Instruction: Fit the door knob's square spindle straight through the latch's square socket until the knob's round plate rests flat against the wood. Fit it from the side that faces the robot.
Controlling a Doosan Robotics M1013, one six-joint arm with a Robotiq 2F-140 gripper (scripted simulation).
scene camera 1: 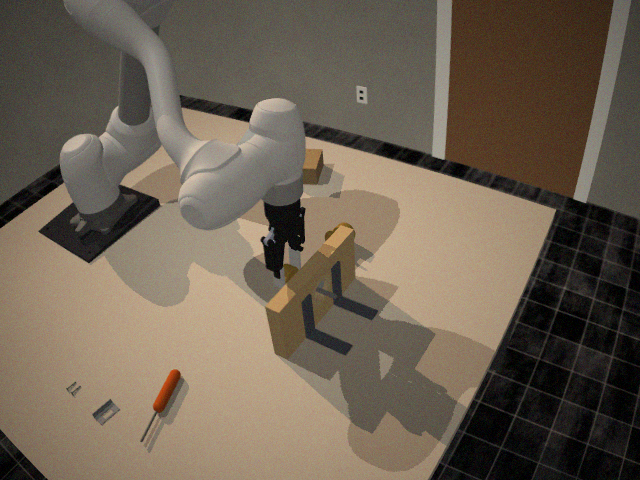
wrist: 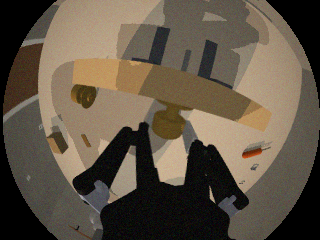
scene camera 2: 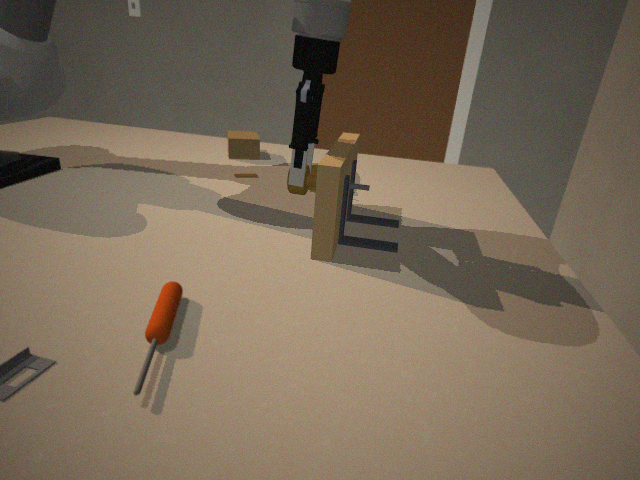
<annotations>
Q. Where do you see a brass door knob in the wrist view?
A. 169, 125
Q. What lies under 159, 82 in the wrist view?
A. An upright wooden panel.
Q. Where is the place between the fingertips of my gripper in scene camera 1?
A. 287, 277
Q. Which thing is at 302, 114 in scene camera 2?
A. My gripper.
</annotations>
